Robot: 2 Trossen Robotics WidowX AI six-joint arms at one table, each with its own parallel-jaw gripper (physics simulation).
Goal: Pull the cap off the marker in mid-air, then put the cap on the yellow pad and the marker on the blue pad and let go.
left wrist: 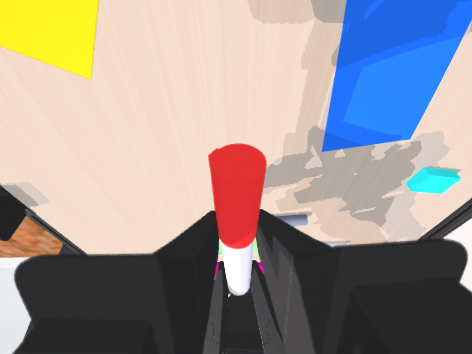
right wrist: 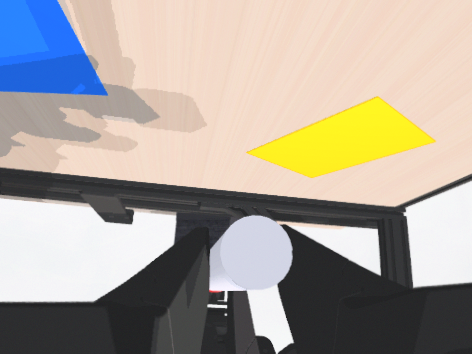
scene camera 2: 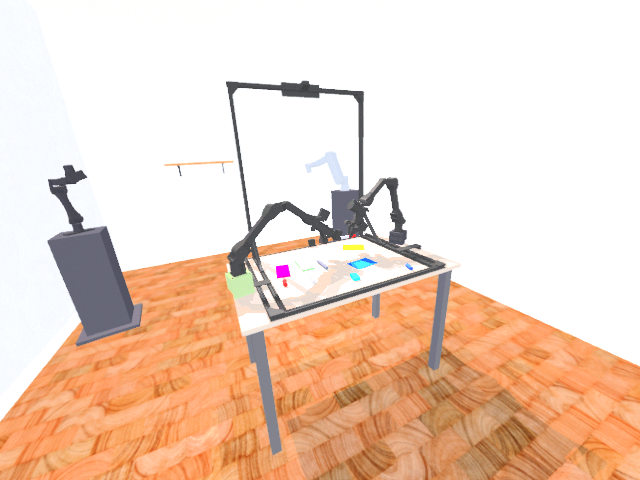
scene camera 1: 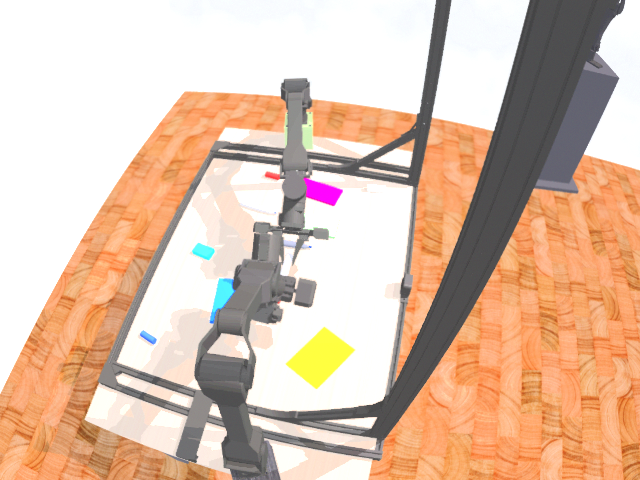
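Pixels of known places: left gripper, between the fingertips: (left wrist: 236, 218) (scene camera 2: 348, 237); right gripper, between the fingertips: (left wrist: 236, 263) (right wrist: 240, 239) (scene camera 2: 339, 239) (scene camera 1: 287, 265); left arm's base, origin of its link: (scene camera 2: 398, 230) (scene camera 1: 251, 463); right arm's base, origin of its link: (scene camera 2: 238, 273).
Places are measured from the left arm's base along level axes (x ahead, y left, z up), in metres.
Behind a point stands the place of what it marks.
Observation:
The red cap (left wrist: 237, 195) {x 0.379, y -0.148, z 0.053 m} (scene camera 2: 354, 236) {x 0.387, y -0.141, z 0.041 m} and the white marker body (left wrist: 239, 265) {x 0.438, y -0.177, z 0.054 m} (right wrist: 256, 252) {x 0.498, y -0.208, z 0.046 m} are joined in line, in mid-air above the table. My left gripper (left wrist: 236, 218) {x 0.416, y -0.166, z 0.038 m} is shut on the red cap. My right gripper (right wrist: 240, 239) {x 0.473, y -0.197, z 0.038 m} is shut on the marker, its fingers on both sides of the white body near the end. In scene camera 1 the arms hide most of the marker. The yellow pad (scene camera 1: 320, 357) {x 0.261, y -0.225, z -0.087 m} (scene camera 2: 353, 247) {x 0.265, y -0.222, z -0.087 m} (left wrist: 45, 35) {x 0.306, y -0.258, z -0.087 m} (right wrist: 345, 140) {x 0.275, y -0.234, z -0.087 m} lies flat on the table. The blue pad (scene camera 1: 222, 299) {x 0.493, y -0.007, z -0.087 m} (scene camera 2: 361, 263) {x 0.484, y -0.036, z -0.087 m} (left wrist: 385, 90) {x 0.483, y -0.035, z -0.087 m} (right wrist: 40, 65) {x 0.438, y -0.035, z -0.087 m} lies flat, partly behind the left arm in scene camera 1.
A magenta pad (scene camera 1: 323, 191) {x 0.812, y -0.382, z -0.080 m} (scene camera 2: 282, 271) {x 0.833, y -0.355, z -0.080 m}, a cyan block (scene camera 1: 203, 251) {x 0.662, y 0.027, z -0.073 m} (scene camera 2: 355, 276) {x 0.677, y 0.035, z -0.073 m} (left wrist: 433, 181) {x 0.656, y 0.023, z -0.073 m}, a small red piece (scene camera 1: 272, 175) {x 0.919, y -0.235, z -0.069 m} (scene camera 2: 284, 283) {x 0.943, y -0.221, z -0.068 m}, a blue piece (scene camera 1: 147, 337) {x 0.404, y 0.224, z -0.068 m} (scene camera 2: 408, 266) {x 0.418, y 0.223, z -0.071 m} and a greyish pen (scene camera 2: 322, 264) {x 0.643, y -0.211, z -0.074 m} lie on the table. A dark metal frame (scene camera 2: 356, 295) {x 0.818, y 0.119, z -0.082 m} borders it.

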